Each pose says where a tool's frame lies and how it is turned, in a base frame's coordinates. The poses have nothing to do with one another.
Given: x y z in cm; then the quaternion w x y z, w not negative.
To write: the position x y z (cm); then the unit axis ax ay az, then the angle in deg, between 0 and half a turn. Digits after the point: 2 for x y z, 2 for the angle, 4 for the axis.
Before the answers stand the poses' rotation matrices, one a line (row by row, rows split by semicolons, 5 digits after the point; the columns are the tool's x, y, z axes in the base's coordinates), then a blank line. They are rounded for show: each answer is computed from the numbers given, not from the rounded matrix.
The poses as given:
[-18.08 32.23 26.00 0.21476 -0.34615 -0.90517 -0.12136]
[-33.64 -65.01 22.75 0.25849 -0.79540 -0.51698 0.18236]
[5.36 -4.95 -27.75 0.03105 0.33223 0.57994 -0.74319]
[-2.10 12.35 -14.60 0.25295 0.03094 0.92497 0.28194]
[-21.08 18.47 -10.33 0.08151 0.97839 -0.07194 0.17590]
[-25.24 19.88 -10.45 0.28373 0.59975 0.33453 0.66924]
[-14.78 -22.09 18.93 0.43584 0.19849 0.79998 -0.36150]
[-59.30 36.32 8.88 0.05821 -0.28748 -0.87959 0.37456]
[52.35 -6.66 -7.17 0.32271 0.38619 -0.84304 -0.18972]
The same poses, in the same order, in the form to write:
-0.66812 0.67877 -0.30477; 0.57452 0.73090 0.36838; 0.47280 0.07102 -0.87830
0.39895 0.72813 -0.55737; 0.91669 -0.33183 0.22265; -0.02283 -0.59976 -0.79986
-0.77732 0.43150 -0.45780; 0.33919 -0.32541 -0.88264; -0.52983 -0.84138 0.10659
-0.87012 -0.08540 0.48539; 0.19987 0.83911 0.50592; -0.45050 0.53722 -0.71305
0.92777 -0.16944 0.33247; -0.11209 -0.97636 -0.18480; 0.35592 0.13419 -0.92483
-0.11959 0.02150 0.99259; 0.78104 -0.61517 0.10743; 0.61292 0.78810 0.05677
-0.54129 0.63269 0.55382; 0.00246 0.65984 -0.75140; -0.84083 -0.40536 -0.35873
-0.82793 0.46212 -0.31776; 0.54933 0.55412 -0.62545; -0.11295 -0.69238 -0.71263
-0.49343 -0.52870 -0.69065; -0.77360 0.62973 0.07063; 0.39758 0.56914 -0.71973

[-18.08 32.23 26.00 -0.3544 -0.9268 -0.1243 155.20]
[-33.64 -65.01 22.75 -0.8234 -0.5352 0.1888 150.04]
[5.36 -4.95 -27.75 0.3324 0.5802 -0.7435 176.44]
[-2.10 12.35 -14.60 0.0320 0.9561 0.2914 150.70]
[-21.08 18.47 -10.33 0.9817 -0.0722 0.1765 170.65]
[-25.24 19.88 -10.45 0.6255 0.3489 0.6979 147.03]
[-14.78 -22.09 18.93 0.2205 0.8888 -0.4017 128.32]
[-59.30 36.32 8.88 -0.2880 -0.8811 0.3752 173.33]
[52.35 -6.66 -7.17 0.4080 -0.8907 -0.2004 142.35]

